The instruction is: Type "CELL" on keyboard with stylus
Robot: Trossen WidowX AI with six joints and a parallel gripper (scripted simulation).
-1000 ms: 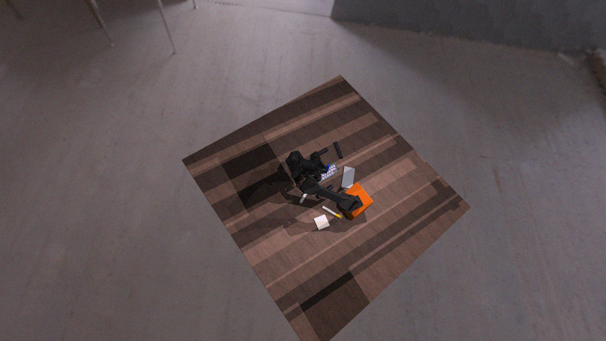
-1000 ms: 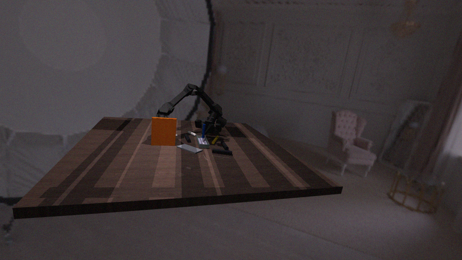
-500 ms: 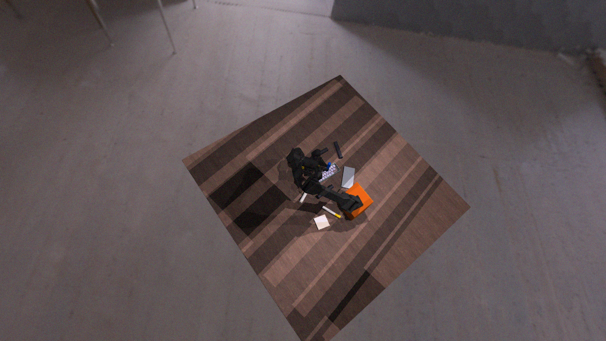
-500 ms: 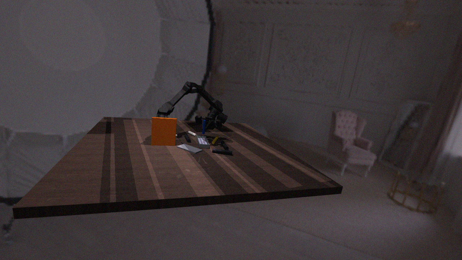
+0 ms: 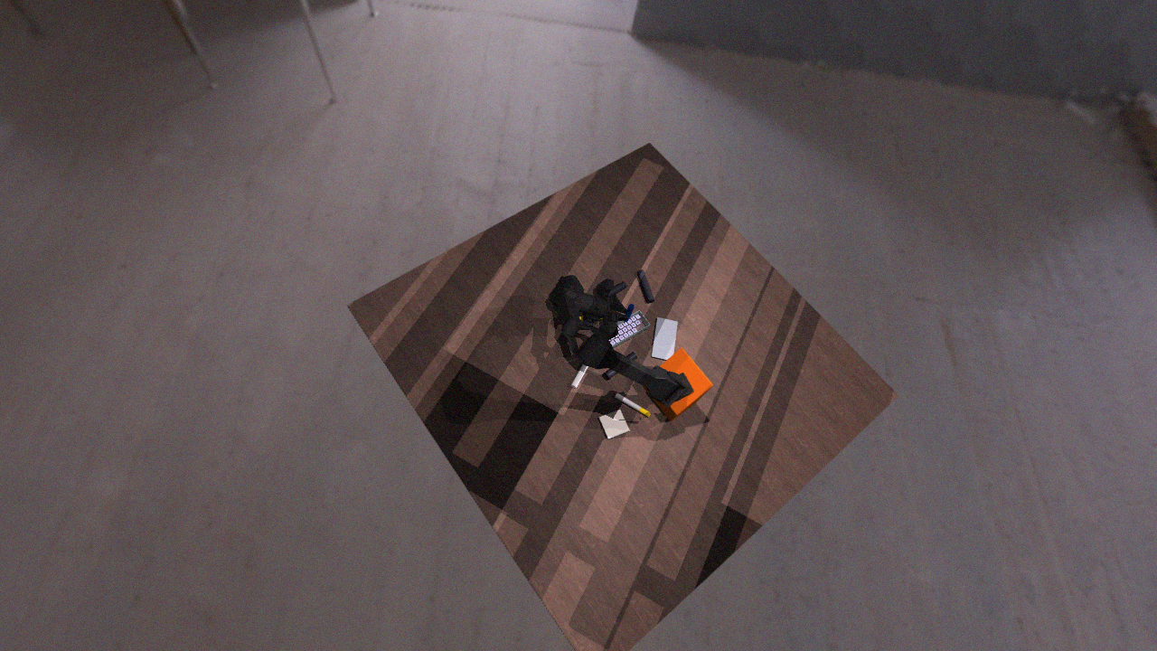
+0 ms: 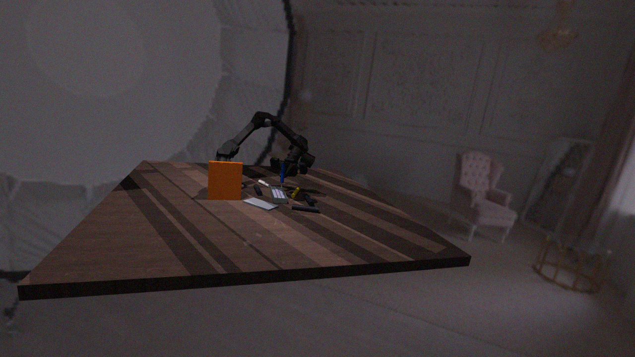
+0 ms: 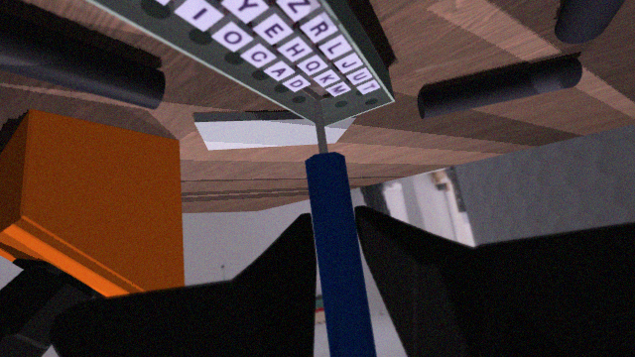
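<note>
Right now my gripper tip is 100 mm above the yellow marker, 90 mm to the right of it and 80 mm short of it. The rest, counted from my gripper tip: white marker 200 mm to the left, 100 mm below, 80 mm behind; grey card 110 mm to the right, 100 mm below, 90 mm behind; white-and-yellow pen 250 mm behind, 100 mm below, 90 mm to the left.
</note>
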